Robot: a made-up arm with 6 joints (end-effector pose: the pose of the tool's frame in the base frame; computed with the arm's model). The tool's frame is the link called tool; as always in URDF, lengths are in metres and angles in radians.
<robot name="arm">
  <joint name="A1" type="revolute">
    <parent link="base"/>
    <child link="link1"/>
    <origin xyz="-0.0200 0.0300 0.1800"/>
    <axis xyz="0 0 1"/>
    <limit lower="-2.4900" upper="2.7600" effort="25" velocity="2.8"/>
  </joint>
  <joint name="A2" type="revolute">
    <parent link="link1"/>
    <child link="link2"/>
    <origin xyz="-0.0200 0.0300 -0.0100"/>
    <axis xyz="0 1 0"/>
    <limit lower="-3.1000" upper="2.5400" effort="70" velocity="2"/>
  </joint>
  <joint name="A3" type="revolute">
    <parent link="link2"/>
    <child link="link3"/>
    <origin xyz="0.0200 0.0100 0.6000"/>
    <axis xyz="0 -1 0"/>
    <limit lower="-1.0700" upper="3.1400" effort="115" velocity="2.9"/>
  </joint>
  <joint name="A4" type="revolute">
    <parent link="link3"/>
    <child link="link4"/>
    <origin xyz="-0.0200 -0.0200 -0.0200"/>
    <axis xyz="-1 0 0"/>
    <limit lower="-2.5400" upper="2.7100" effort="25" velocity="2.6"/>
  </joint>
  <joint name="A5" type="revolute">
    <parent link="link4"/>
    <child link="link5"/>
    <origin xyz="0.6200 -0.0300 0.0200"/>
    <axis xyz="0 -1 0"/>
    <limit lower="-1.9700" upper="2.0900" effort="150" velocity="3"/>
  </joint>
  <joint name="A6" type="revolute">
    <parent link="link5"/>
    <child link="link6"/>
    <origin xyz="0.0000 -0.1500 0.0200"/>
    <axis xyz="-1 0 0"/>
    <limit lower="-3.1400" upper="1.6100" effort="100" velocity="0.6"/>
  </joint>
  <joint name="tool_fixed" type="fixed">
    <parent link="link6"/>
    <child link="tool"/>
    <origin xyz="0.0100 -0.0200 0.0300" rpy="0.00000 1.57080 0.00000"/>
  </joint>
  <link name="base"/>
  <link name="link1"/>
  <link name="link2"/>
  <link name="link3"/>
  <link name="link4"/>
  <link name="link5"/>
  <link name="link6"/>
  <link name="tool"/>
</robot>
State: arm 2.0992 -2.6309 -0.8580 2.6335 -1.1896 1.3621
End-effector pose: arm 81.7 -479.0 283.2 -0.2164 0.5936 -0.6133 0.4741
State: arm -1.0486 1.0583 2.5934 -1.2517 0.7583 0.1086
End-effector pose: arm 249.5 -644.9 1011.3 0.0722 -0.3580 0.0377 0.9302
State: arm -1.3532 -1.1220 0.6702 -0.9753 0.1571 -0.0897
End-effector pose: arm -283.6 523.6 1068.7 -0.1211 -0.1148 -0.1345 0.9768
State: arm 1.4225 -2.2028 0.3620 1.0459 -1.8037 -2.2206
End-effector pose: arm -117.2 -1056.3 22.1 -0.5860 -0.1232 -0.7926 0.1148
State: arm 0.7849 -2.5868 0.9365 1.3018 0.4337 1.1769
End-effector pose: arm -647.1 -533.5 -690.2 0.8466 -0.0647 -0.4881 0.2022
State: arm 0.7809 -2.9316 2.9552 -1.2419 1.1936 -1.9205
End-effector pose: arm 257.7 207.2 -835.5 0.6554 -0.0555 0.7339 0.1699
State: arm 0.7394 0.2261 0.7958 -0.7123 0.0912 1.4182
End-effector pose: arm 577.7 387.5 1017.3 -0.2774 0.3542 0.0007 0.8931
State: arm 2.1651 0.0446 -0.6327 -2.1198 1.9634 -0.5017
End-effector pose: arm -304.5 240.9 253.5 0.4542 0.6014 0.3659 0.5461
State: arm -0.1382 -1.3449 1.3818 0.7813 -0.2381 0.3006
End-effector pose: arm -1253.4 135.6 424.6 0.2769 -0.3884 -0.4654 0.7456
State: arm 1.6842 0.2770 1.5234 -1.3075 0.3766 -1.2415
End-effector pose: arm -15.8 597.7 1245.7 -0.2083 -0.0256 -0.8505 0.4824
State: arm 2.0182 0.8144 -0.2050 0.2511 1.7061 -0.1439
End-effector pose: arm -196.1 794.1 124.9 -0.4042 0.1667 0.8235 0.3615
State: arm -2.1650 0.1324 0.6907 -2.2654 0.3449 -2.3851
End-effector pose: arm -296.4 -615.5 944.8 -0.2622 -0.5232 0.7446 0.3210
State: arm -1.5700 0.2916 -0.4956 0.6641 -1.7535 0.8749
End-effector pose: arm -133.0 -661.9 337.1 -0.1936 -0.8194 -0.3080 0.4429
